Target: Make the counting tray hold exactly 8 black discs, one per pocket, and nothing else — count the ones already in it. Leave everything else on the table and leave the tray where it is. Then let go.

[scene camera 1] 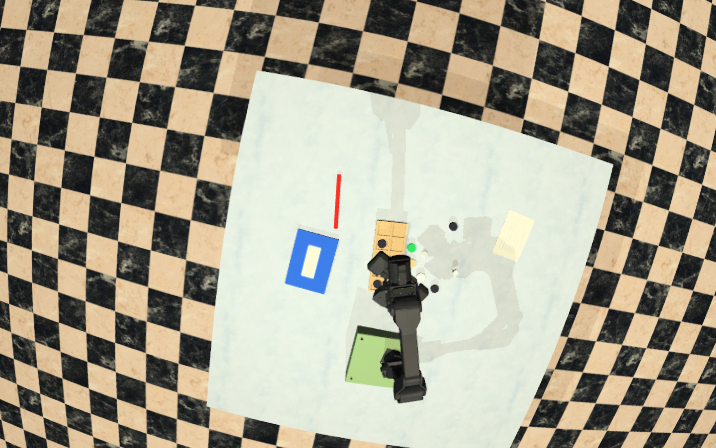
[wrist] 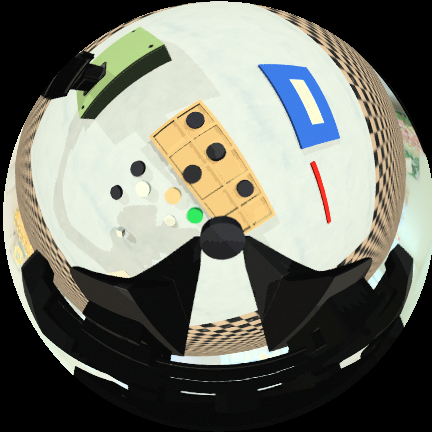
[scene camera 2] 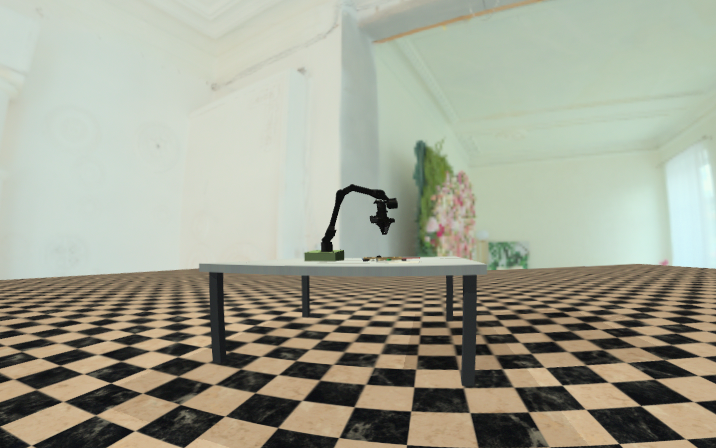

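Note:
The orange counting tray [scene camera 1: 399,228] [wrist: 168,137] has two columns of square pockets. Several black discs lie in it, in separate pockets; one disc [scene camera 1: 381,243] [wrist: 245,188] is toward the end away from the green base, and another [scene camera 1: 377,283] [wrist: 195,120] is at the base end. My gripper [scene camera 2: 384,232] [wrist: 221,241] is shut on a black disc, held high above the table near the tray; the arm hides its fingers in scene camera 1. Loose black discs lie on the table: one [scene camera 1: 453,226], a second [scene camera 1: 434,288] [wrist: 116,192], and a third [wrist: 138,168] beside the white disc.
Beside the tray lie a green disc [scene camera 1: 411,247] [wrist: 195,215], an orange disc [wrist: 172,195], a white disc [scene camera 1: 420,276] [wrist: 143,189], a small cream disc [wrist: 170,220] and a small pale piece [scene camera 1: 455,272] [wrist: 121,232]. A blue panel [scene camera 1: 295,266], red stick [scene camera 1: 337,200] and cream card [scene camera 1: 513,235] lie further out.

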